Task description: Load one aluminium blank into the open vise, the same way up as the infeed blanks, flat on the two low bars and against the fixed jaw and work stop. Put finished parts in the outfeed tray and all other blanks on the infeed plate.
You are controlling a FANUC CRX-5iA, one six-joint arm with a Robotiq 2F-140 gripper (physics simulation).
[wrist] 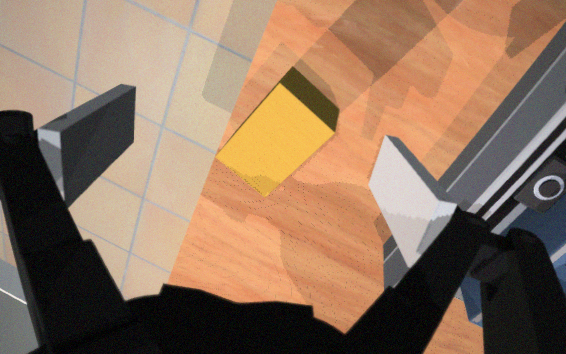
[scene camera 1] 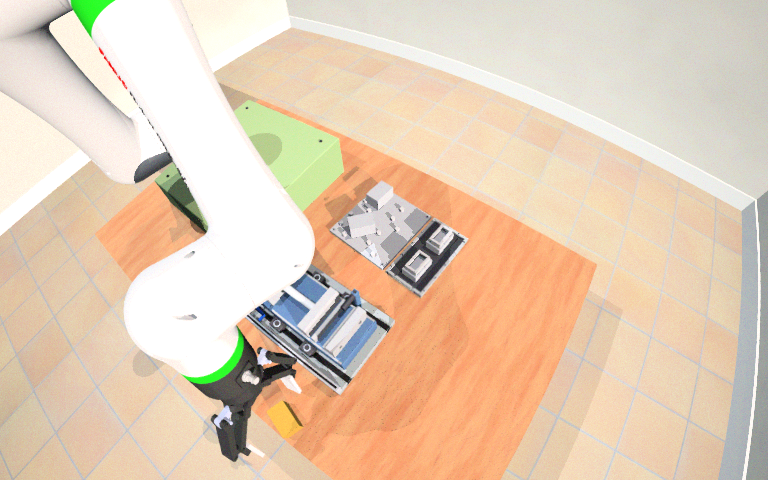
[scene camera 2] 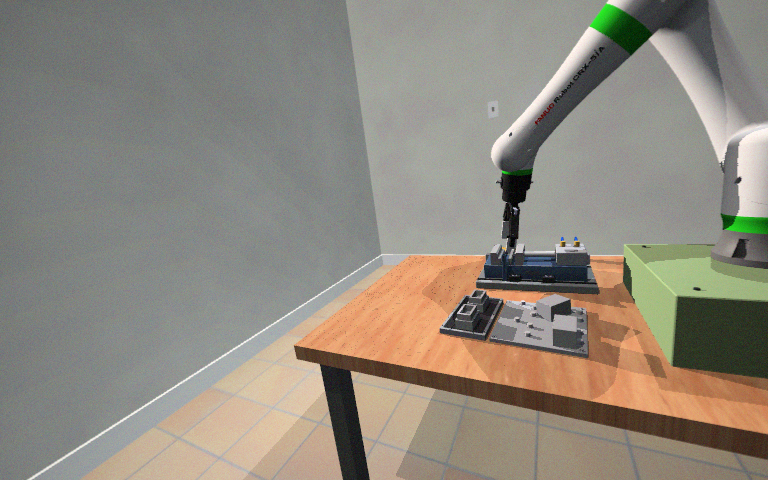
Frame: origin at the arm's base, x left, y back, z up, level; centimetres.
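Seen in the pictures: gripper, between the fingertips: (wrist: 258, 137) (scene camera 1: 276, 419) (scene camera 2: 507, 246); arm's base, origin of its link: (scene camera 2: 766, 259).
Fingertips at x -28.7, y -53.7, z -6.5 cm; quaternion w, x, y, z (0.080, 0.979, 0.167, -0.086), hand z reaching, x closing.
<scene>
Offsets run from my fingertips to a thing's middle.
My gripper (scene camera 1: 273, 417) (scene camera 2: 509, 234) (wrist: 258, 137) is open and empty beside the vise, above the table edge. A yellow block @(dx +0.8, dy -0.5, dz -2.7 cm) (scene camera 1: 284, 419) (wrist: 277, 140) lies on the table by that edge; in the wrist view it shows between the spread fingers, touching neither. The vise @(dx +19.5, dy +11.4, dz +0.5 cm) (scene camera 1: 362, 339) (scene camera 2: 538, 273) (wrist: 492, 145) has its jaws apart, and no blank shows between them. Two grey blanks, one @(dx +52.8, dy +21.8, dz -1.9 cm) (scene camera 1: 380, 194) @(dx +43.0, dy +18.9, dz -1.9 cm) (scene camera 2: 553, 307) and another (scene camera 1: 361, 225) (scene camera 2: 565, 330), sit on the infeed plate @(dx +47.4, dy +16.8, dz -4.1 cm) (scene camera 1: 416, 220) (scene camera 2: 506, 325), one turned askew.
The outfeed tray (scene camera 1: 444, 265) (scene camera 2: 463, 335), beside the infeed plate, holds two hollow-topped parts, one @(dx +43.4, dy +2.2, dz -2.1 cm) (scene camera 1: 412, 274) @(dx +52.4, dy +2.5, dz -2.1 cm) (scene camera 2: 465, 323) and another (scene camera 1: 436, 247) (scene camera 2: 481, 302). A green pedestal (scene camera 1: 305, 144) (scene camera 2: 719, 333) carries the arm. In scene camera 1 the arm hides part of the vise.
</scene>
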